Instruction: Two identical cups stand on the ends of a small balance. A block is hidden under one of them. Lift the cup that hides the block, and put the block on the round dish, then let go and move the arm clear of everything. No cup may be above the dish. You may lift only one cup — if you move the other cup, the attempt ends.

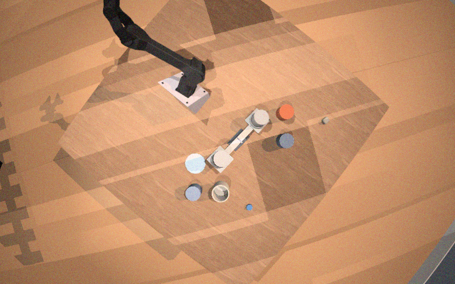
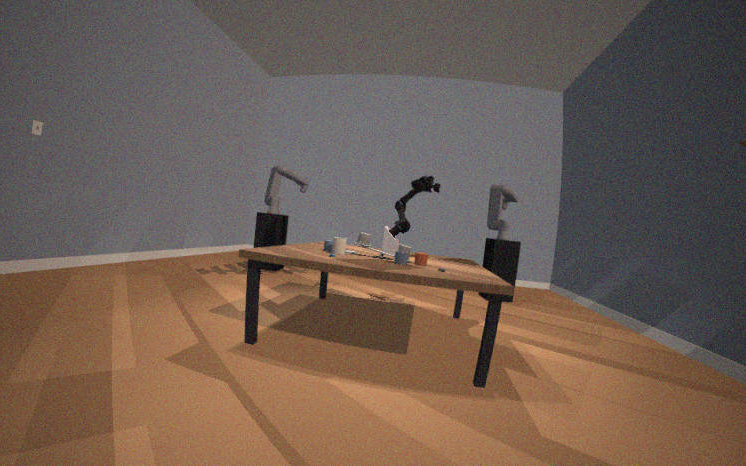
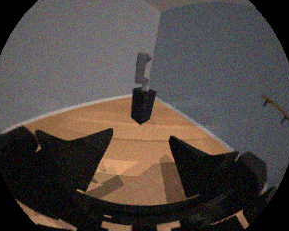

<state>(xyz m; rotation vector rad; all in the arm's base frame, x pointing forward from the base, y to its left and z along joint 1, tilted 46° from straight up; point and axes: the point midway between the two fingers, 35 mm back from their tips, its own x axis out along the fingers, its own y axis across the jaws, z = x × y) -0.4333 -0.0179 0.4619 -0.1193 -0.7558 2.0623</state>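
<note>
The small pale block is 74 cm ahead of my gripper tip, 49 cm below it and 27 cm to the right of it. From my gripper tip the other things lie so: round dish: 61 cm to the right, 59 cm ahead, 53 cm below; then orange cylinder: 82 cm ahead, 50 cm below, 18 cm to the right; then beige cup: 76 cm ahead, 65 cm to the right, 49 cm below.
</note>
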